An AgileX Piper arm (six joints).
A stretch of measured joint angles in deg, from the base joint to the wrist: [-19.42, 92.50, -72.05, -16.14, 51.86, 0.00]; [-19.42, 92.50, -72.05, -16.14, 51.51, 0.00]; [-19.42, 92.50, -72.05, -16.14, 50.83, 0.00]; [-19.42, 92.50, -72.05, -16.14, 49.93, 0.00]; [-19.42, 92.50, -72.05, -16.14, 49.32, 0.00]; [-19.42, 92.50, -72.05, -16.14, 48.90, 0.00]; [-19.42, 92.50, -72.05, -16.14, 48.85, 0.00]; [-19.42, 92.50, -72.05, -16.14, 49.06, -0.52]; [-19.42, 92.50, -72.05, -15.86, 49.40, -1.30]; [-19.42, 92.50, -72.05, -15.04, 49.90, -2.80]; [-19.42, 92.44, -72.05, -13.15, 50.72, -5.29]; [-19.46, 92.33, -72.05, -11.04, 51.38, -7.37]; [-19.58, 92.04, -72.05, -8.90, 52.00, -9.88]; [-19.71, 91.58, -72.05, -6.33, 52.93, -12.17]
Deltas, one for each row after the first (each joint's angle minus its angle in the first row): [0.00, 0.00, 0.00, 0.00, -0.35, 0.00]; [0.00, 0.00, 0.00, 0.00, -1.03, 0.00]; [0.00, 0.00, 0.00, 0.00, -1.93, 0.00]; [0.00, 0.00, 0.00, 0.00, -2.54, 0.00]; [0.00, 0.00, 0.00, 0.00, -2.96, 0.00]; [0.00, 0.00, 0.00, 0.00, -3.01, 0.00]; [0.00, 0.00, 0.00, 0.00, -2.80, -0.52]; [0.00, 0.00, 0.00, 0.28, -2.46, -1.30]; [0.00, 0.00, 0.00, 1.10, -1.96, -2.80]; [0.00, -0.06, 0.00, 2.99, -1.14, -5.29]; [-0.04, -0.17, 0.00, 5.10, -0.48, -7.37]; [-0.16, -0.46, 0.00, 7.24, 0.14, -9.88]; [-0.29, -0.92, 0.00, 9.81, 1.07, -12.17]
